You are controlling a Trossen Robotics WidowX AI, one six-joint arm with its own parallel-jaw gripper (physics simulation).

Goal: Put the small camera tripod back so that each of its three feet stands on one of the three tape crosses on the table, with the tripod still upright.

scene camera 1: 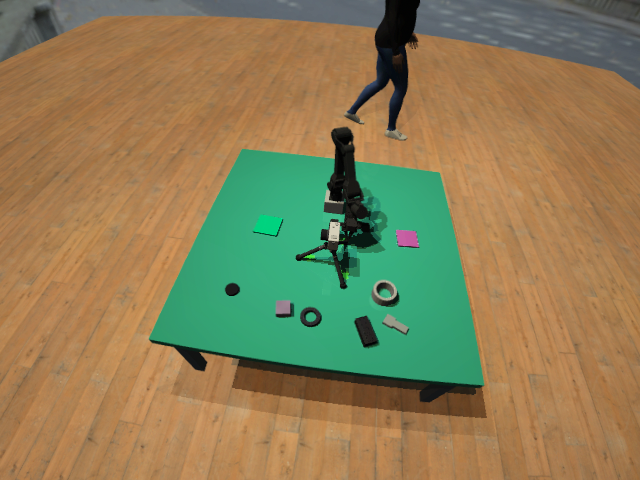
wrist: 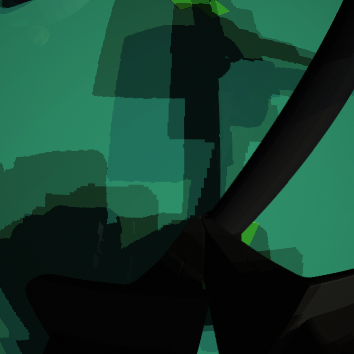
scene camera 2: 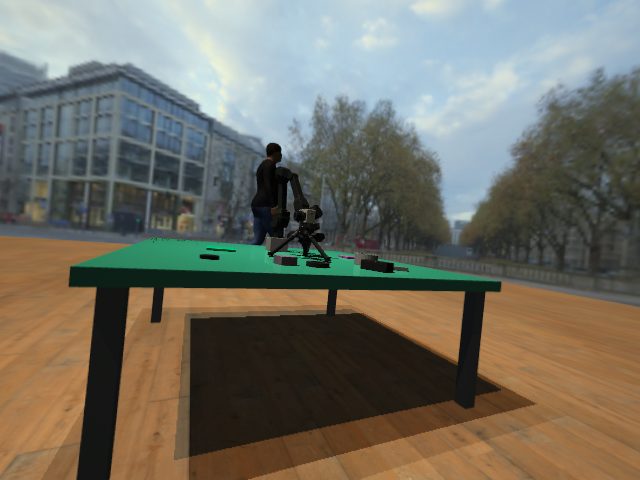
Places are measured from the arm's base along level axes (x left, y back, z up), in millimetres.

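Pixels of known places: gripper, between the fingertips: (scene camera 1: 347, 241) (wrist: 199, 226) (scene camera 2: 307, 252); arm's base, origin of its link: (scene camera 1: 335, 196) (scene camera 2: 278, 237).
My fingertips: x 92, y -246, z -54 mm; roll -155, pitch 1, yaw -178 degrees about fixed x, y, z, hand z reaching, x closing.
For each thing: its top centre in the pictures, then the offset to it from my fingertips. "pt": a spot on its surface instead.
- black camera head, a spot on its surface: (scene camera 1: 334, 231) pt dx -65, dy -122, dz +196 mm
- green tape cross, centre of its top: (scene camera 1: 309, 256) dx -166, dy -109, dz -20 mm
- second cross, centre of its top: (scene camera 1: 343, 274) dx +4, dy -174, dz -20 mm
- tripod's rear leg, a spot on its surface: (wrist: 291, 133) pt dx -25, dy -34, dz +39 mm
- green pad, centre of its top: (scene camera 2: 220, 247) (scene camera 1: 268, 224) dx -403, dy +42, dz -11 mm
- magenta pad, centre of its top: (scene camera 1: 407, 238) dx +298, dy +97, dz -11 mm
- black disc, centre of its top: (scene camera 2: 209, 255) (scene camera 1: 231, 288) dx -457, dy -348, dz -11 mm
- purple block, centre of its top: (scene camera 2: 285, 256) (scene camera 1: 283, 306) dx -221, dy -396, dz +7 mm
- black ring, centre of its top: (scene camera 2: 318, 262) (scene camera 1: 310, 316) dx -107, dy -409, dz -6 mm
- tape roll, centre of its top: (scene camera 1: 385, 290) (scene camera 2: 366, 254) dx +183, dy -252, dz +27 mm
- black block, centre of its top: (scene camera 2: 377, 261) (scene camera 1: 366, 329) dx +116, dy -436, dz +14 mm
- grey piece, centre of its top: (scene camera 1: 396, 323) dx +239, dy -383, dz -6 mm
The small black tripod (scene camera 1: 332, 248) (scene camera 2: 304, 237) stands upright near the middle of the green table (scene camera 1: 223, 257) (scene camera 2: 223, 278), with a white and black camera head (scene camera 1: 334, 231) on top. Its left foot (scene camera 1: 299, 257) rests just left of one green tape cross (scene camera 1: 311, 257). Its front foot (scene camera 1: 343, 285) rests just in front of a second cross (scene camera 1: 345, 275). My gripper (scene camera 1: 350, 231) (wrist: 199, 226) is shut and empty, low at the tripod's back right. In the wrist view its tips touch the tripod's rear leg (wrist: 291, 133), with part of a cross (wrist: 250, 234) beside them.
On the table lie a green pad (scene camera 1: 268, 225), a magenta pad (scene camera 1: 407, 238), a black disc (scene camera 1: 232, 289), a purple block (scene camera 1: 283, 308), a black ring (scene camera 1: 304, 316), a tape roll (scene camera 1: 376, 294), a black block (scene camera 1: 366, 330) and a grey piece (scene camera 1: 395, 324). A person (scene camera 1: 391, 62) walks behind.
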